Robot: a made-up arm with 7 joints. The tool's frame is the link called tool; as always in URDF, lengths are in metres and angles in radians. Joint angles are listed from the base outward.
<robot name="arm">
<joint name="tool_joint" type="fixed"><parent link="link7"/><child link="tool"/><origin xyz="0 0 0" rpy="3.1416 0 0"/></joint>
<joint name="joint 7" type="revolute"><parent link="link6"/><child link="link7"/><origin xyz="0.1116 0 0"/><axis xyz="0 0 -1"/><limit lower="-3.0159" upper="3.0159"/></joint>
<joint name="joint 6" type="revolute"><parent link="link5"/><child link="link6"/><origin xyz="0 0 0"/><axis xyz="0 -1 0"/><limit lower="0.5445" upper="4.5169"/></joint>
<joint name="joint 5" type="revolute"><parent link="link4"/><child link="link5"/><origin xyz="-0.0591 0 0.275"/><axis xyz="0 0 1"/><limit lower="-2.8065" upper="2.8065"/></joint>
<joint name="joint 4" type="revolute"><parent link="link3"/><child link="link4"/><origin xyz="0.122 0 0"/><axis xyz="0 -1 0"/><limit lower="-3.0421" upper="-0.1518"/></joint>
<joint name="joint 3" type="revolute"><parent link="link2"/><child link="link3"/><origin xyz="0 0 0.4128"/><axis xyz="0 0 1"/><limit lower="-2.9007" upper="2.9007"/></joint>
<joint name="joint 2" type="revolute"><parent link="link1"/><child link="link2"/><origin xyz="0 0 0"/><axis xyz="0 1 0"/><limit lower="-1.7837" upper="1.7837"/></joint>
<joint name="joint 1" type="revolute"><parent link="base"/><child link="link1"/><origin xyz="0 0 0.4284"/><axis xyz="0 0 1"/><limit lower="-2.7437" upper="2.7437"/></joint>
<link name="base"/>
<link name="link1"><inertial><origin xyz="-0.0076 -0.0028 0.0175"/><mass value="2.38"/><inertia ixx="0.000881" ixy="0" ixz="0" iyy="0.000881" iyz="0" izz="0.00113"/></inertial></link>
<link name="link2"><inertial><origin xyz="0.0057 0.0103 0.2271"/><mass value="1.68"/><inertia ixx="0.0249" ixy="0" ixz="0" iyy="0.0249" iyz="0" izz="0.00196"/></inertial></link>
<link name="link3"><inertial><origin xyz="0.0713 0.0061 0.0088"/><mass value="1.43"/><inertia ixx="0.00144" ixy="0" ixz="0" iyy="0.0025" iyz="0" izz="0.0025"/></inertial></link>
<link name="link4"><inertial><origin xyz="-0.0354 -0.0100 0.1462"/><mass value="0.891"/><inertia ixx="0.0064" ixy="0" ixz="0.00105" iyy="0.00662" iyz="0" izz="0.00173"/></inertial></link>
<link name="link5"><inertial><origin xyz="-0.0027 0.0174 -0.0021"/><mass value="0.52"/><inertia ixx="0.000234" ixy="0" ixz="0" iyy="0.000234" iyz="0" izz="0.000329"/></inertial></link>
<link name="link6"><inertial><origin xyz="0.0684 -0.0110 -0.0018"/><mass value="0.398"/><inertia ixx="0.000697" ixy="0" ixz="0" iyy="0.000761" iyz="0" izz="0.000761"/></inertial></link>
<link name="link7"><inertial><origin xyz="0.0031 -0.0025 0.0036"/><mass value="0.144"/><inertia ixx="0.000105" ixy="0" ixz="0" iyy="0.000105" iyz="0" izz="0.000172"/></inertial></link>
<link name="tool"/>
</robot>
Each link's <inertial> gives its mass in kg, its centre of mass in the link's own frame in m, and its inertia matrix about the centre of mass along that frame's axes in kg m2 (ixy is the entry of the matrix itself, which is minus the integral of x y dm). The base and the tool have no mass. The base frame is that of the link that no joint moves.
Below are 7 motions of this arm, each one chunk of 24 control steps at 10 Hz.
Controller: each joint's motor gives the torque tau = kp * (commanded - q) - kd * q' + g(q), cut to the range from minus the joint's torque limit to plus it. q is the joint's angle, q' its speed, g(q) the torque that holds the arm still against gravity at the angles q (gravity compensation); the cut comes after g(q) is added. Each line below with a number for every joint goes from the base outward.
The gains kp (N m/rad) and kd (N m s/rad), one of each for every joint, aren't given. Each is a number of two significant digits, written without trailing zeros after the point. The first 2 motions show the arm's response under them.
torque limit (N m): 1.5 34 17 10 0.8 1.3 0.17
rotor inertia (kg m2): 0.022 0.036 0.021 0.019 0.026 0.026 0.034
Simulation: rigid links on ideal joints. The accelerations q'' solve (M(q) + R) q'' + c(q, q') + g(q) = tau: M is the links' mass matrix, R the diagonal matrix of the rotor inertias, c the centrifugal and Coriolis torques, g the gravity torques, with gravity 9.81 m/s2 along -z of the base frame. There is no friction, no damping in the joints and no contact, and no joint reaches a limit. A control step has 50 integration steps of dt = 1/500 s. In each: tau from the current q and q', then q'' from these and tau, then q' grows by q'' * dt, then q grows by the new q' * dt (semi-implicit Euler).
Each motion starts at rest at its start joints. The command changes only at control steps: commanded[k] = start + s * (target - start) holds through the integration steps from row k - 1 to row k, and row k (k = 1, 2, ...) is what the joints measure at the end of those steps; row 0 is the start. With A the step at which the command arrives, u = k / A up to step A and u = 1 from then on. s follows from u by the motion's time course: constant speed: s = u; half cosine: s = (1 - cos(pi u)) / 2; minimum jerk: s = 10 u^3 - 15 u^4 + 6 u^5; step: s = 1 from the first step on.
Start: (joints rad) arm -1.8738 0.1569 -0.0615 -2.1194 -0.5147 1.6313 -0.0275
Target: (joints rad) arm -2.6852 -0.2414 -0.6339 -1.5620 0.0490 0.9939 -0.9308
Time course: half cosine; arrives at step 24
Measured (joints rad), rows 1 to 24:
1: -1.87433 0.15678 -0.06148 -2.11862 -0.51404 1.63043 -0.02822
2: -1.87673 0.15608 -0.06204 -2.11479 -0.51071 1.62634 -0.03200
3: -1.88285 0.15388 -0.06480 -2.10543 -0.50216 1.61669 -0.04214
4: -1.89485 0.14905 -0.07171 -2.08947 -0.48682 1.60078 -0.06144
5: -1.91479 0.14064 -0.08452 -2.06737 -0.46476 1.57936 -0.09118
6: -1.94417 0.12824 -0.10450 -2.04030 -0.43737 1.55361 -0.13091
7: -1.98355 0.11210 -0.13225 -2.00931 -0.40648 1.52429 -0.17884
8: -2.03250 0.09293 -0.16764 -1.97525 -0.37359 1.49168 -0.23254
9: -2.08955 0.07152 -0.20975 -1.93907 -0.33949 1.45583 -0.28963
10: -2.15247 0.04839 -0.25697 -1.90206 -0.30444 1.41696 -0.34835
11: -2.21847 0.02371 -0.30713 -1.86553 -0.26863 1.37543 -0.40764
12: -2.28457 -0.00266 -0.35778 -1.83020 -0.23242 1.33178 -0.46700
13: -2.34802 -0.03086 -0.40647 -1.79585 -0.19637 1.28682 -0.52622
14: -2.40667 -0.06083 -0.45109 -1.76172 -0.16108 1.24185 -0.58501
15: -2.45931 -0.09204 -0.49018 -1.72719 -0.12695 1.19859 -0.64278
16: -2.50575 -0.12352 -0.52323 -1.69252 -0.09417 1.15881 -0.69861
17: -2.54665 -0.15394 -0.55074 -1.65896 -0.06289 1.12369 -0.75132
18: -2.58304 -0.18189 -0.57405 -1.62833 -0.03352 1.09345 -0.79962
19: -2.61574 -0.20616 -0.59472 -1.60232 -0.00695 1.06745 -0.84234
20: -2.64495 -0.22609 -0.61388 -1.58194 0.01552 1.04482 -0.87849
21: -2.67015 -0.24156 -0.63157 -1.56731 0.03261 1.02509 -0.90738
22: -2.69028 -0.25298 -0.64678 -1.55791 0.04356 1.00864 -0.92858
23: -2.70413 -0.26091 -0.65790 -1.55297 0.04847 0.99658 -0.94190
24: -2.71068 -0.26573 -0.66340 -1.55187 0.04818 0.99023 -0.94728
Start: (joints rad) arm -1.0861 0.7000 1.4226 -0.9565 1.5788 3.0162 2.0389
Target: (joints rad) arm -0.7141 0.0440 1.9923 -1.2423 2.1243 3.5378 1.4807
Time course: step
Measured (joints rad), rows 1 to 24:
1: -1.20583 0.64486 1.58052 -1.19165 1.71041 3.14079 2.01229
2: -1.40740 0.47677 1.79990 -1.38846 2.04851 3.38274 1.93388
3: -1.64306 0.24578 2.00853 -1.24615 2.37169 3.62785 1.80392
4: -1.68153 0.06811 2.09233 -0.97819 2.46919 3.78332 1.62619
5: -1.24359 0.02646 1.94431 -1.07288 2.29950 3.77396 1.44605
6: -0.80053 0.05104 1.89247 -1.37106 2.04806 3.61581 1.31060
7: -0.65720 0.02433 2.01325 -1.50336 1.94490 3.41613 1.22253
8: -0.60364 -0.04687 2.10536 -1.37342 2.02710 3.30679 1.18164
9: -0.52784 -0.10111 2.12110 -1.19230 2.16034 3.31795 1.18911
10: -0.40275 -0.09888 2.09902 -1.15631 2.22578 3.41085 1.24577
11: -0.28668 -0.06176 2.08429 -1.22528 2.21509 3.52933 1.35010
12: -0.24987 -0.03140 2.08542 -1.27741 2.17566 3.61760 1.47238
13: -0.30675 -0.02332 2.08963 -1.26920 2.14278 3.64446 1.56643
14: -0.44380 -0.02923 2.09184 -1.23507 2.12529 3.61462 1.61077
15: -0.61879 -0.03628 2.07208 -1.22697 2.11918 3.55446 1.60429
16: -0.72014 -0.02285 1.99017 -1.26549 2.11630 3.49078 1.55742
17: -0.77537 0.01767 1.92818 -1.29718 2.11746 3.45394 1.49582
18: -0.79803 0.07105 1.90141 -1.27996 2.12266 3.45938 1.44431
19: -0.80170 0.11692 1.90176 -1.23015 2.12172 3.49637 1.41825
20: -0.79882 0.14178 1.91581 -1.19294 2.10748 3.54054 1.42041
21: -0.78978 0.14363 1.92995 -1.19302 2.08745 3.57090 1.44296
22: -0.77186 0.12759 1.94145 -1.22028 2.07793 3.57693 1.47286
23: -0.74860 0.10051 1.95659 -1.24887 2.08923 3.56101 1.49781
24: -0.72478 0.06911 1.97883 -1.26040 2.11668 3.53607 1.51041
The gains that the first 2 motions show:
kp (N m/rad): 13 24 13 12 1.9 1.8 1.4
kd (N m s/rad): 0.76 2.7 0.66 0.41 0.089 0.12 0.1
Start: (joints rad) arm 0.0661 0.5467 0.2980 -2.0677 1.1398 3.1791 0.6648
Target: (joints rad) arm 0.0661 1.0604 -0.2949 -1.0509 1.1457 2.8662 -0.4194
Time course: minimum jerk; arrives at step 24
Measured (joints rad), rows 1 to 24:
1: 0.06622 0.54677 0.29779 -2.06736 1.13986 3.17905 0.66467
2: 0.06706 0.54738 0.29629 -2.06462 1.14033 3.17863 0.66348
3: 0.06934 0.54954 0.29191 -2.05538 1.14156 3.17713 0.65898
4: 0.07324 0.55457 0.28337 -2.03563 1.14325 3.17353 0.64779
5: 0.07838 0.56364 0.26979 -2.00344 1.14427 3.16686 0.62630
6: 0.08408 0.57758 0.25046 -1.95935 1.14344 3.15641 0.59173
7: 0.08955 0.59689 0.22490 -1.90514 1.14055 3.14192 0.54280
8: 0.09405 0.62184 0.19299 -1.84261 1.13664 3.12358 0.48005
9: 0.09690 0.65238 0.15499 -1.77312 1.13340 3.10189 0.40554
10: 0.09752 0.68808 0.11165 -1.69814 1.13205 3.07757 0.32230
11: 0.09549 0.72803 0.06411 -1.61970 1.13288 3.05149 0.23370
12: 0.09061 0.77092 0.01386 -1.54029 1.13530 3.02458 0.14296
13: 0.08294 0.81521 -0.03732 -1.46235 1.13845 2.99785 0.05282
14: 0.07291 0.85930 -0.08761 -1.38781 1.14167 2.97224 -0.03444
15: 0.06125 0.90164 -0.13523 -1.31823 1.14460 2.94855 -0.11689
16: 0.04899 0.94074 -0.17867 -1.25504 1.14713 2.92738 -0.19282
17: 0.03729 0.97537 -0.21670 -1.19959 1.14922 2.90914 -0.26059
18: 0.02734 1.00464 -0.24844 -1.15294 1.15086 2.89407 -0.31868
19: 0.02013 1.02806 -0.27331 -1.11574 1.15199 2.88226 -0.36580
20: 0.01641 1.04556 -0.29115 -1.08813 1.15256 2.87363 -0.40109
21: 0.01654 1.05744 -0.30215 -1.06973 1.15254 2.86797 -0.42432
22: 0.02050 1.06432 -0.30699 -1.05948 1.15197 2.86493 -0.43613
23: 0.02791 1.06716 -0.30683 -1.05553 1.15101 2.86397 -0.43815
24: 0.03816 1.06723 -0.30346 -1.05503 1.14990 2.86434 -0.43307

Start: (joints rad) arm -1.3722 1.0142 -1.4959 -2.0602 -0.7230 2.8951 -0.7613
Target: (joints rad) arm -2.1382 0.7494 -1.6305 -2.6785 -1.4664 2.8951 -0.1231
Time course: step
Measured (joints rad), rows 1 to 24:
1: -1.34201 0.96289 -1.50748 -2.30426 -0.86040 2.92337 -0.73508
2: -1.33184 0.87048 -1.57274 -2.72810 -1.22835 2.92390 -0.65838
3: -1.40687 0.78278 -1.66107 -2.98616 -1.66987 2.84814 -0.53315
4: -1.55086 0.71893 -1.67238 -2.95413 -2.00418 2.79002 -0.36074
5: -1.75152 0.70484 -1.62213 -2.73666 -2.11959 2.81979 -0.16075
6: -1.98591 0.73938 -1.57774 -2.53232 -1.93223 2.89665 0.00512
7: -2.18656 0.78642 -1.57189 -2.48334 -1.49810 2.95752 0.11934
8: -2.32408 0.80983 -1.59477 -2.57080 -1.10088 2.96842 0.18278
9: -2.42506 0.80348 -1.63389 -2.67797 -0.97252 2.92716 0.19649
10: -2.50328 0.77608 -1.67138 -2.72695 -1.13218 2.85751 0.16079
11: -2.55763 0.74202 -1.68255 -2.71278 -1.42814 2.80327 0.07486
12: -2.58180 0.71730 -1.67561 -2.68001 -1.66773 2.79522 -0.05120
13: -2.57059 0.70893 -1.67196 -2.66691 -1.73529 2.82625 -0.17061
14: -2.52232 0.71268 -1.67176 -2.67590 -1.64021 2.86730 -0.24753
15: -2.43735 0.72218 -1.66629 -2.68455 -1.47663 2.89313 -0.27602
16: -2.31739 0.73449 -1.65721 -2.67406 -1.34687 2.89402 -0.25563
17: -2.17800 0.74820 -1.64384 -2.64756 -1.30464 2.88222 -0.19562
18: -2.06093 0.76177 -1.61453 -2.62557 -1.34466 2.88556 -0.12537
19: -1.98100 0.77377 -1.58117 -2.62968 -1.42446 2.90983 -0.07199
20: -1.92939 0.78282 -1.56506 -2.66136 -1.49819 2.93677 -0.04996
21: -1.90365 0.78632 -1.57062 -2.69850 -1.53997 2.94872 -0.05916
22: -1.90740 0.78252 -1.58720 -2.71530 -1.54525 2.94167 -0.08855
23: -1.94585 0.77360 -1.60087 -2.70337 -1.52181 2.92503 -0.12277
24: -2.02175 0.76523 -1.60567 -2.67473 -1.48274 2.91210 -0.14865

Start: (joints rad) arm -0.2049 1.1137 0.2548 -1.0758 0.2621 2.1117 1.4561
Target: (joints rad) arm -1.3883 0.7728 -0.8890 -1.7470 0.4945 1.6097 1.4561
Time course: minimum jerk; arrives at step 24
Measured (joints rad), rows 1 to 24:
1: -0.20485 1.11359 0.25447 -1.07612 0.26210 2.11163 1.45610
2: -0.20459 1.11272 0.25210 -1.07855 0.26215 2.11099 1.45610
3: -0.20441 1.11013 0.24511 -1.08601 0.26249 2.10835 1.45609
4: -0.20559 1.10507 0.23148 -1.10065 0.26367 2.10144 1.45609
5: -0.21038 1.09731 0.20986 -1.12292 0.26636 2.08801 1.45609
6: -0.22175 1.08692 0.17926 -1.15209 0.27122 2.06687 1.45610
7: -0.23857 1.07398 0.13173 -1.18632 0.27932 2.03855 1.45610
8: -0.26087 1.05904 0.06664 -1.22465 0.29193 2.00567 1.45608
9: -0.29108 1.04246 -0.00947 -1.26712 0.30924 1.97103 1.45603
10: -0.33188 1.02421 -0.09066 -1.31305 0.32966 1.93586 1.45596
11: -0.38464 1.00416 -0.17515 -1.36049 0.35079 1.90006 1.45588
12: -0.45057 0.98234 -0.26229 -1.40707 0.37090 1.86360 1.45581
13: -0.53152 0.95885 -0.35036 -1.45075 0.38951 1.82754 1.45575
14: -0.62977 0.93395 -0.43691 -1.49004 0.40705 1.79373 1.45571
15: -0.74757 0.90836 -0.51955 -1.52401 0.42410 1.76401 1.45568
16: -0.88702 0.88343 -0.59612 -1.55231 0.44071 1.73954 1.45566
17: -1.04969 0.86107 -0.66503 -1.57520 0.45629 1.72049 1.45563
18: -1.22498 0.84491 -0.73962 -1.59981 0.47031 1.70596 1.45553
19: -1.39120 0.83510 -0.83360 -1.64110 0.48316 1.69454 1.45528
20: -1.55557 0.82223 -0.90822 -1.68910 0.49441 1.68255 1.45503
21: -1.73041 0.80392 -0.93592 -1.71825 0.50222 1.66489 1.45500
22: -1.90648 0.78874 -0.93578 -1.72536 0.50503 1.64310 1.45520
23: -2.06992 0.78154 -0.93169 -1.72475 0.50329 1.62578 1.45548
24: -2.21416 0.78019 -0.93170 -1.72934 0.49931 1.61912 1.45573

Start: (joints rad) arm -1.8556 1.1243 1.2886 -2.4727 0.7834 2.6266 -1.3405
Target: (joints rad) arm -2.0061 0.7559 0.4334 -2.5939 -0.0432 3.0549 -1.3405
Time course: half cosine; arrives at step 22
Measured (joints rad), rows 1 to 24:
1: -1.85536 1.12350 1.28679 -2.47300 0.78168 2.62690 -1.34050
2: -1.85443 1.12011 1.27872 -2.47445 0.77368 2.62873 -1.34052
3: -1.85285 1.11292 1.26072 -2.47780 0.75510 2.63413 -1.34055
4: -1.85143 1.10210 1.23228 -2.48308 0.72510 2.64483 -1.34059
5: -1.85146 1.08843 1.19506 -2.48956 0.68584 2.66138 -1.34060
6: -1.85419 1.07244 1.15104 -2.49636 0.64041 2.68306 -1.34061
7: -1.86042 1.05420 1.10152 -2.50298 0.59103 2.70858 -1.34060
8: -1.87036 1.03366 1.04718 -2.50945 0.53860 2.73679 -1.34058
9: -1.88372 1.01096 0.98862 -2.51606 0.48336 2.76698 -1.34056
10: -1.89984 0.98650 0.92677 -2.52307 0.42574 2.79871 -1.34054
11: -1.91785 0.96088 0.86292 -2.53053 0.36674 2.83150 -1.34051
12: -1.93673 0.93469 0.79861 -2.53833 0.30784 2.86467 -1.34047
13: -1.95547 0.90849 0.73540 -2.54635 0.25058 2.89733 -1.34043
14: -1.97311 0.88276 0.67483 -2.55444 0.19628 2.92858 -1.34039
15: -1.98888 0.85797 0.61836 -2.56246 0.14580 2.95761 -1.34035
16: -2.00221 0.83459 0.56732 -2.57016 0.09975 2.98381 -1.34032
17: -2.01280 0.81310 0.52286 -2.57722 0.05860 3.00680 -1.34029
18: -2.02056 0.79401 0.48584 -2.58326 0.02295 3.02633 -1.34028
19: -2.02559 0.77780 0.45690 -2.58802 -0.00640 3.04219 -1.34030
20: -2.02818 0.76490 0.43641 -2.59134 -0.02852 3.05417 -1.34033
21: -2.02871 0.75570 0.42457 -2.59319 -0.04253 3.06201 -1.34038
22: -2.02760 0.75048 0.42138 -2.59363 -0.04778 3.06545 -1.34043
23: -2.02438 0.74892 0.42448 -2.59299 -0.04568 3.06478 -1.34047
24: -2.01819 0.74990 0.42917 -2.59218 -0.04079 3.06140 -1.34050

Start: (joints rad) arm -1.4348 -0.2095 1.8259 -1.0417 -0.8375 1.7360 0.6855
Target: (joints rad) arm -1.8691 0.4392 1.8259 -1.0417 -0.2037 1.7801 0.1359
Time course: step
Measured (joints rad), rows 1 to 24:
1: -1.41013 -0.08191 1.97829 -1.12044 -0.71371 1.74909 0.66038
2: -1.20144 0.12803 1.99554 -1.16809 -0.38284 1.76549 0.58538
3: -1.00485 0.30797 1.97605 -1.01848 -0.05446 1.77258 0.46095
4: -1.00562 0.40189 1.92076 -0.90668 0.09710 1.80811 0.28882
5: -1.19485 0.44151 1.82940 -1.01142 0.03958 1.85160 0.10863
6: -1.43638 0.46989 1.76545 -1.18173 -0.14009 1.83132 -0.02732
7: -1.65248 0.49845 1.72005 -1.23489 -0.30928 1.73174 -0.11277
8: -1.83439 0.52975 1.69062 -1.15238 -0.37482 1.62510 -0.14807
9: -1.97163 0.56519 1.68052 -1.00793 -0.32489 1.60108 -0.13268
10: -2.11305 0.59058 1.70766 -0.94056 -0.21586 1.68697 -0.06598
11: -2.27792 0.59030 1.74181 -0.97514 -0.12238 1.81579 0.04515
12: -2.43519 0.56757 1.75889 -1.02181 -0.09294 1.89547 0.15954
13: -2.55867 0.53724 1.76826 -1.02446 -0.12736 1.89384 0.23778
14: -2.64360 0.51064 1.78430 -0.99619 -0.18968 1.84410 0.26812
15: -2.69353 0.48988 1.80593 -0.97311 -0.23819 1.79734 0.25078
16: -2.70415 0.47432 1.82029 -0.97080 -0.25026 1.78128 0.19871
17: -2.66266 0.46644 1.81950 -0.98043 -0.23002 1.79212 0.13843
18: -2.56152 0.47007 1.80643 -0.98913 -0.19804 1.81127 0.09280
19: -2.40757 0.48575 1.78841 -0.99357 -0.17468 1.82332 0.07381
20: -2.21622 0.50940 1.76951 -0.99762 -0.16899 1.82263 0.08123
21: -2.00375 0.53500 1.75075 -1.00729 -0.17751 1.81115 0.10578
22: -1.83077 0.54634 1.74377 -1.06362 -0.19082 1.79018 0.13453
23: -1.72354 0.53040 1.75171 -1.14221 -0.20292 1.75000 0.15636
24: -1.64650 0.49639 1.77377 -1.16275 -0.21160 1.69684 0.16548

